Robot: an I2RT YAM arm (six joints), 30 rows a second.
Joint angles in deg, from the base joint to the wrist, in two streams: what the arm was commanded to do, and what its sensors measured. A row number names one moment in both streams.
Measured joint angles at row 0:
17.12, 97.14, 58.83, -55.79, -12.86, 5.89
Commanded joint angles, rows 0 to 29:
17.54, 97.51, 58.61, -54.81, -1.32, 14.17
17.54, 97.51, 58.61, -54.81, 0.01, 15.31
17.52, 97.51, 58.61, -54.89, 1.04, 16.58
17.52, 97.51, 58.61, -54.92, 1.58, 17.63
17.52, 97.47, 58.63, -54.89, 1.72, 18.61
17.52, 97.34, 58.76, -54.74, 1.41, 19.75
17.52, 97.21, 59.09, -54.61, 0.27, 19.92
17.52, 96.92, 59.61, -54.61, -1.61, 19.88
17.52, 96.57, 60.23, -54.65, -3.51, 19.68
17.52, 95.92, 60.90, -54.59, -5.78, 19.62
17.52, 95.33, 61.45, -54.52, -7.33, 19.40
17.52, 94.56, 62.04, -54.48, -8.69, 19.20
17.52, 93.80, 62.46, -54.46, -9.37, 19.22
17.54, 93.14, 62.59, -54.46, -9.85, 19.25
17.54, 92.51, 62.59, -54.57, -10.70, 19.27
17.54, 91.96, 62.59, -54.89, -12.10, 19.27
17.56, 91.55, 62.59, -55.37, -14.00, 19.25
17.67, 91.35, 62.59, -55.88, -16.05, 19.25
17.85, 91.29, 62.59, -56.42, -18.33, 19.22
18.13, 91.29, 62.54, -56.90, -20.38, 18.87
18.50, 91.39, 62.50, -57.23, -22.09, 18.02
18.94, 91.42, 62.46, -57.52, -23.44, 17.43
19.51, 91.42, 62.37, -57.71, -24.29, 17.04
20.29, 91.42, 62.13, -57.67, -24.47, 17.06
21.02, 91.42, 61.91, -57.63, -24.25, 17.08
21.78, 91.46, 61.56, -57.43, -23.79, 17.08
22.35, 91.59, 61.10, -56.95, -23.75, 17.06
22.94, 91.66, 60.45, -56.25, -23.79, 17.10
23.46, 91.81, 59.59, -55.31, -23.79, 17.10
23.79, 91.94, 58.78, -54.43, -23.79, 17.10
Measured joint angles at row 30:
22.50, 91.77, 60.84, -55.42, -21.93, 17.74
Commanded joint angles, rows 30 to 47:
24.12, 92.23, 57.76, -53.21, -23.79, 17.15
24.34, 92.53, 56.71, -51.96, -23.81, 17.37
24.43, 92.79, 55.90, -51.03, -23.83, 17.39
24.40, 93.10, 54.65, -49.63, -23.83, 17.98
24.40, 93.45, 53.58, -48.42, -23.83, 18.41
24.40, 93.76, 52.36, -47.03, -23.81, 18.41
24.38, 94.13, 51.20, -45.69, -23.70, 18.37
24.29, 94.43, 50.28, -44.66, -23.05, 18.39
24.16, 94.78, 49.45, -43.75, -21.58, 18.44
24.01, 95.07, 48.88, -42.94, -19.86, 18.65
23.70, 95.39, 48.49, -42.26, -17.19, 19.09
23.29, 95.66, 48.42, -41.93, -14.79, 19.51
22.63, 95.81, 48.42, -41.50, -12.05, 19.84
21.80, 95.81, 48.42, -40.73, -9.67, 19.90
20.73, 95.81, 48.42, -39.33, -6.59, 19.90
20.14, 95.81, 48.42, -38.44, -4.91, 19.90
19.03, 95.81, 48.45, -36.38, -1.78, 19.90
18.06, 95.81, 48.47, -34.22, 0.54, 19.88
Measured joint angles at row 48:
21.06, 95.18, 48.60, -37.36, -12.58, 18.92
